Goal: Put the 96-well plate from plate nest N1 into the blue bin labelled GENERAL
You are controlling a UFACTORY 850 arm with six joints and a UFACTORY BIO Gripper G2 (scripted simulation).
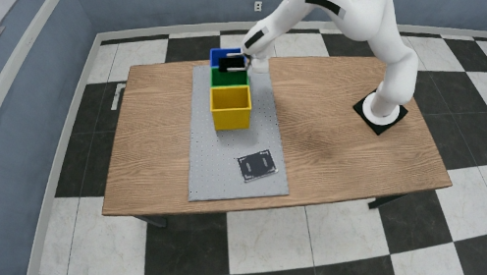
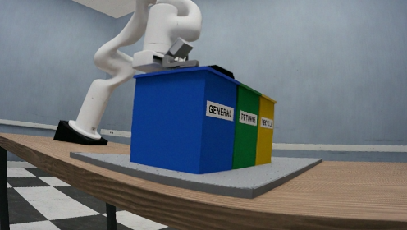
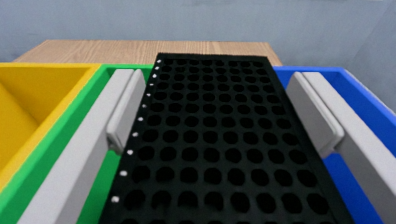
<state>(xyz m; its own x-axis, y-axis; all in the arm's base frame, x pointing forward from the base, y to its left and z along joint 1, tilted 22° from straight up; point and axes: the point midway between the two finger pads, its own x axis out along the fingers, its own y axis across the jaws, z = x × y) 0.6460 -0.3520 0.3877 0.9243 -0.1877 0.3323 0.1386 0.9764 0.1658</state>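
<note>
The blue general bin lies 13 cm below my hand and 8 cm to the right of it. The rest, counted from my hand: black 96-well plate: 1 cm below; green bin: 13 cm below, 5 cm to the left, 2 cm ahead; yellow bin: 18 cm to the left, 13 cm below, 4 cm ahead.
</note>
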